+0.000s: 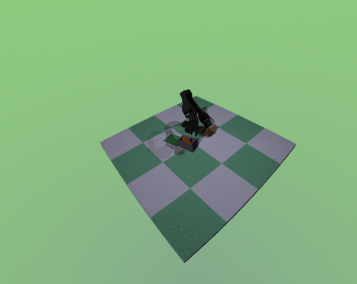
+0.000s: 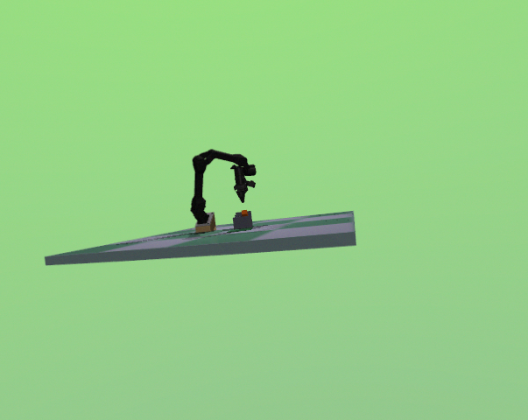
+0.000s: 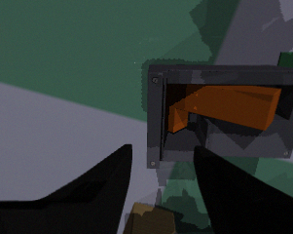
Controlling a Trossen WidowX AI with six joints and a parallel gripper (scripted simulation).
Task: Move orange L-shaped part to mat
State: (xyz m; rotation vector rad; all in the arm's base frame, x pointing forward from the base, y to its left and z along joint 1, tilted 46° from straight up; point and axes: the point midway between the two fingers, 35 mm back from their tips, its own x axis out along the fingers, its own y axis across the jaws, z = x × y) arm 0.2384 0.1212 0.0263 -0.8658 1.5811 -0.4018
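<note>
The orange L-shaped part lies 10 mm ahead of my gripper tip, 40 mm to the right of it and 100 mm below it. Also, from my gripper tip: green mat: 60 mm ahead, 210 mm to the right, 160 mm below.
</note>
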